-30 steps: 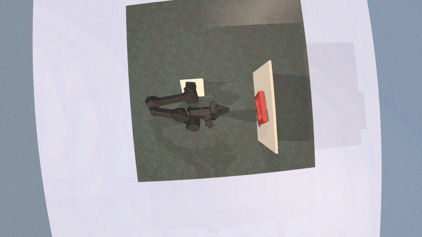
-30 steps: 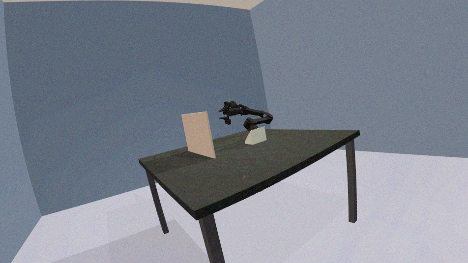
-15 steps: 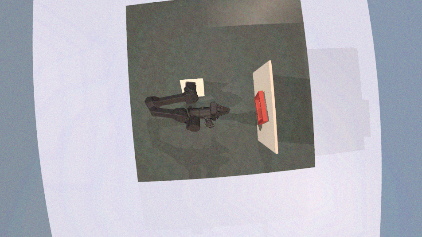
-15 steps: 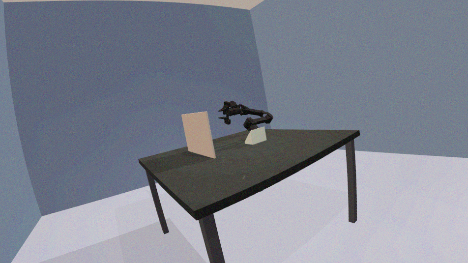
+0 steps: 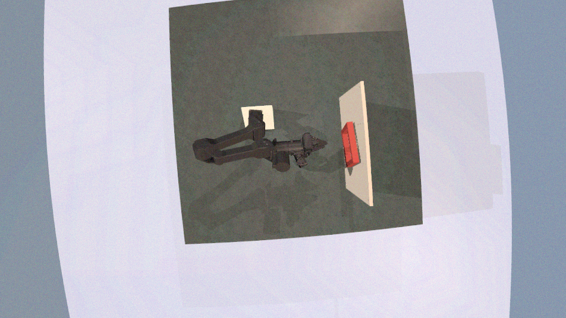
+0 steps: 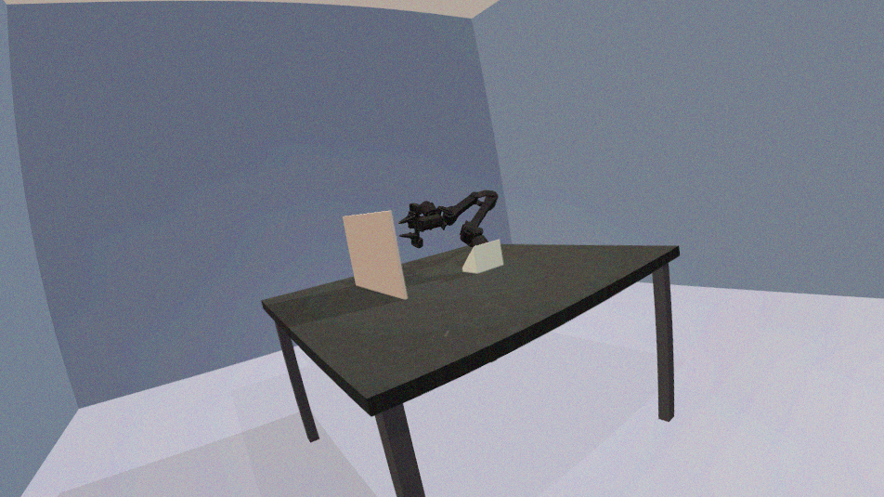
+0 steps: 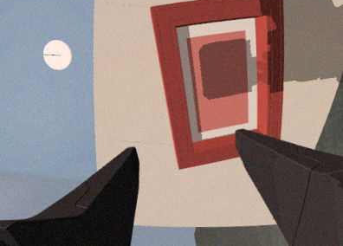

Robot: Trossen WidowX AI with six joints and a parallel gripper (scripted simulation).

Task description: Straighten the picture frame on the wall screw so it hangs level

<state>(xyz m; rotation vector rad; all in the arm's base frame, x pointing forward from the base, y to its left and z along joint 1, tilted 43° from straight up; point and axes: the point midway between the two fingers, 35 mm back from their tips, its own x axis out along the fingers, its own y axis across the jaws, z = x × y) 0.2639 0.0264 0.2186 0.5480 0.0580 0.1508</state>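
Now: gripper tip 12 cm short of the picture frame and 5 cm above it. Also, from my gripper tip: beige wall panel: 13 cm ahead, 7 cm below, 1 cm to the left.
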